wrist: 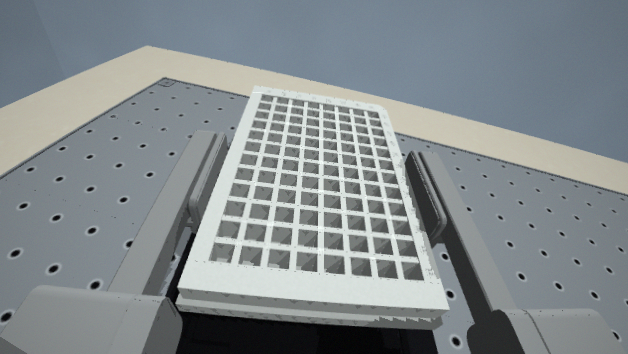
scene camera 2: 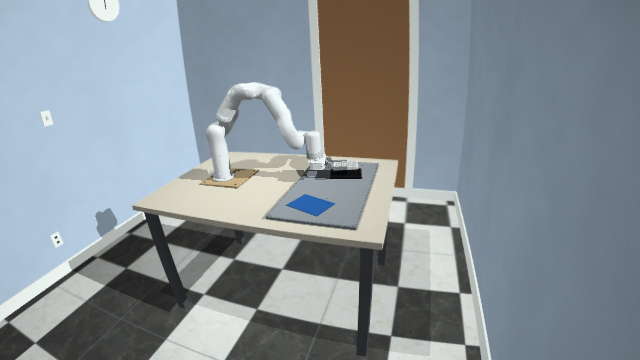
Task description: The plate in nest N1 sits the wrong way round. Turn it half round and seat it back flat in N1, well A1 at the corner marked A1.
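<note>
The white plate (scene camera 2: 346, 164) (wrist: 321, 175) with its grid of square wells is raised above the black nest (scene camera 2: 350, 174) (wrist: 300, 341), with a gap below it in the scene view. It looks about level. Small letters run along its far edge and numbers along its right edge in the wrist view; its far right corner is cut. My gripper (scene camera 2: 344, 165) (wrist: 320, 182) is shut on the plate, one finger pad at each long side. The plate hides most of the nest in the wrist view, and the A1 mark does not show.
A grey perforated board (scene camera 2: 345, 197) (wrist: 65, 170) lies on the beige table (scene camera 2: 225, 202) (wrist: 120, 67) under the nest. A flat blue square (scene camera 2: 310, 205) lies on the board toward the scene camera. The arm's base stands on a wooden plate (scene camera 2: 242, 178) at the left.
</note>
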